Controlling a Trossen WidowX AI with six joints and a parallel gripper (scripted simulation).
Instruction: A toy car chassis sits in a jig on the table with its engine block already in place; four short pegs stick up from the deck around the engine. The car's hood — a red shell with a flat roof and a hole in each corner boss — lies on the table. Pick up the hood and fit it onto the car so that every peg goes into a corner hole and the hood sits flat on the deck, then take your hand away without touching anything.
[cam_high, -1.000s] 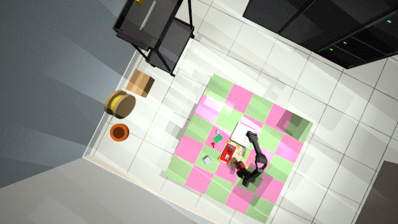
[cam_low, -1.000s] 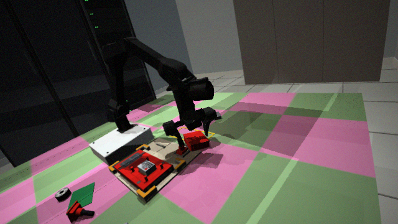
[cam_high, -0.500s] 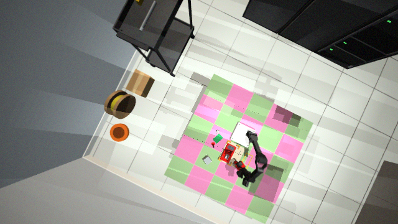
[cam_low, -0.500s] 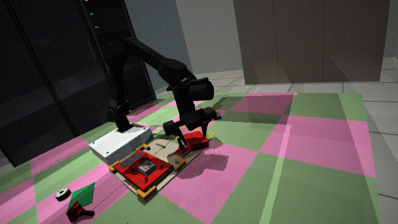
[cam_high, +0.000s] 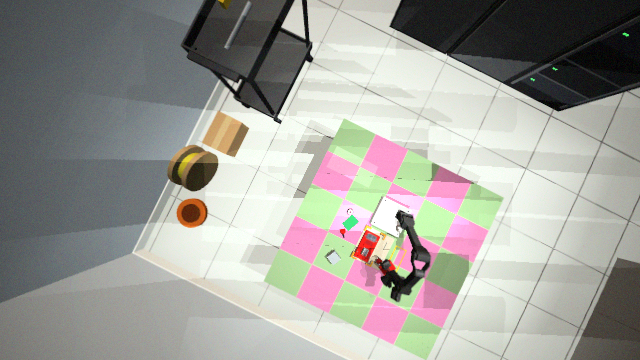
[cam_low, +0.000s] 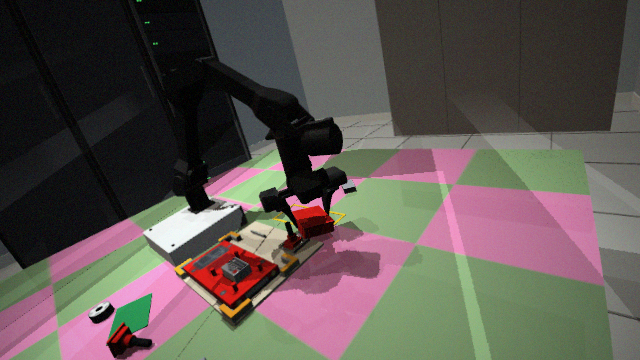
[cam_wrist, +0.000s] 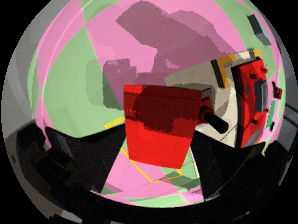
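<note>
Now: gripper tip 2 cm past the grey engine block, 19 cm to the left of it and 1 cm above it. Also, from my gripper tip: red hood: right at my gripper tip; green patch: 15 cm behind, 37 cm to the right, 3 cm below; jig: 6 cm behind, 16 cm to the right, 2 cm below.
</note>
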